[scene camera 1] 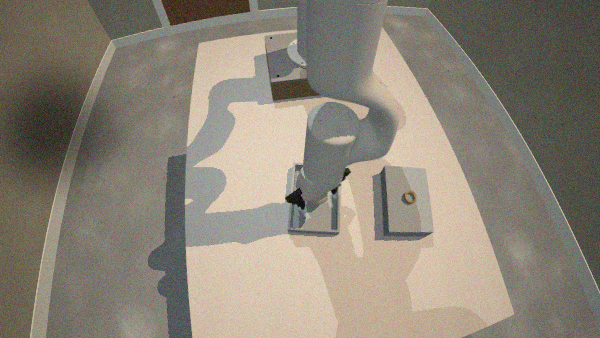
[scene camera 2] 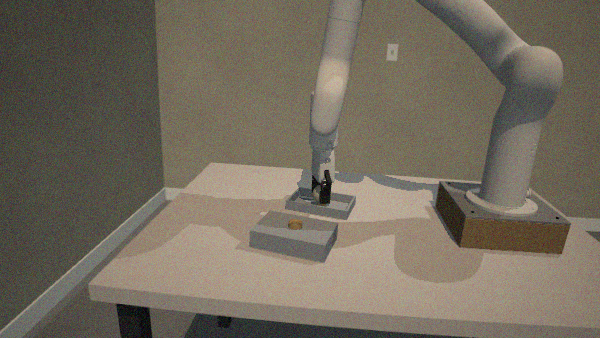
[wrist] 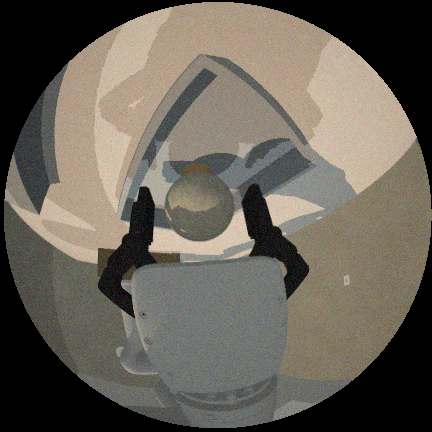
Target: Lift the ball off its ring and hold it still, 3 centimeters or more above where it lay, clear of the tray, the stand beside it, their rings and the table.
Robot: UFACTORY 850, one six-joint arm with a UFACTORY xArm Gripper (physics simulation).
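Observation:
The grey-beige ball (wrist: 199, 206) (scene camera 2: 316, 195) sits inside the tray (scene camera 1: 314, 232) (scene camera 2: 320, 209) (wrist: 200, 62), low over its brown ring (wrist: 196, 168), which shows partly past the ball. Whether they touch is hard to tell. My gripper (scene camera 1: 318, 198) (scene camera 2: 321, 193) (wrist: 198, 192) is open and low over the tray. Its black fingers stand on either side of the ball, with a gap on each side in the wrist view. In scene camera 1 the arm hides most of the ball; in scene camera 2 a finger covers part of it.
The grey stand (scene camera 1: 400, 217) (scene camera 2: 287, 245) is beside the tray, with an orange-brown ring (scene camera 1: 411, 202) (scene camera 2: 295, 226) on top. The arm's brown-sided base (scene camera 1: 295, 90) (scene camera 2: 515, 235) stands on the table (scene camera 2: 350, 280). The tray's low walls surround the ball's place.

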